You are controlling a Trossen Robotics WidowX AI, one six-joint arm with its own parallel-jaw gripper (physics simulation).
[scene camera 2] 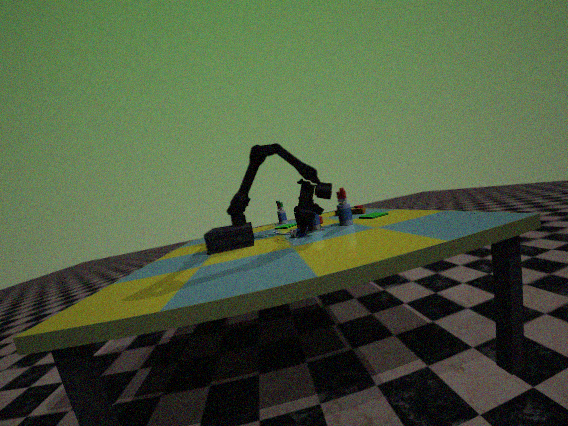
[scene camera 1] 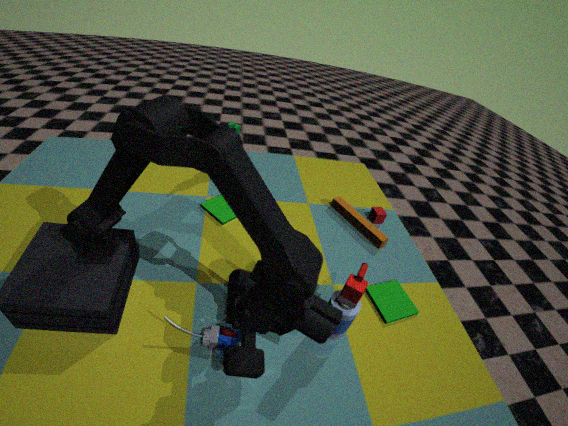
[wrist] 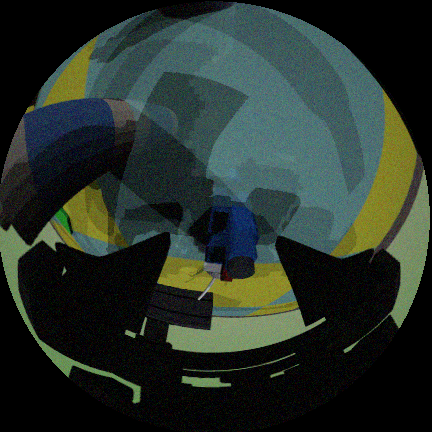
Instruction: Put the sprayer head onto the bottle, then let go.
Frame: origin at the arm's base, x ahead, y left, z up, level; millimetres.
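Seen in the pictures: gripper, between the fingertips: [scene camera 2: 300, 231] [scene camera 1: 227, 336] [wrist: 225, 240]; arm's base, origin of its link: [scene camera 2: 239, 225] [scene camera 1: 97, 250] [wrist: 158, 319].
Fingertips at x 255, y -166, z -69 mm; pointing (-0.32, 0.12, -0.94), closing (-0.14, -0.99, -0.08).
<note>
Offsets run from my fingertips to a thing's top centre. "pt": to the spot under its first point.
The sprayer head @[pt dy -6, dx -13, dz +13 mm] [scene camera 1: 220, 337] [wrist: 242, 235], blue with a white collar, a red part and a thin pale tube, lies on its side on the table. My gripper [scene camera 1: 236, 338] [wrist: 225, 240] is open and low, pointing down. In the wrist view the head shows between the two fingertips, not gripped; in scene camera 1 a finger hides part of it. The headless bottle @[pt dy +61, dx +101, dz +32 mm] [wrist: 70, 125], blue with grey-white ends, stands beside the gripper at the left of the wrist view. The arm hides it in scene camera 1. In scene camera 2 it is largely hidden behind the gripper [scene camera 2: 302, 232].
A blue-and-white bottle with a red head @[dy +10, dx +233, dz +152 mm] [scene camera 1: 354, 290] [scene camera 2: 345, 212] stands close to the arm's wrist. A green-headed bottle @[dy +658, dx +57, dz +152 mm] [scene camera 2: 281, 214] stands farther back. Two flat green tiles @[dy +49, dx +406, dz -11 mm] [scene camera 1: 392, 301] @[dy +412, dx +26, dz -11 mm] [scene camera 1: 219, 209], an orange bar @[dy +335, dx +431, dz +10 mm] [scene camera 1: 357, 221] and a red cube @[dy +358, dx +515, dz +19 mm] [scene camera 1: 378, 215] lie on the table.
</note>
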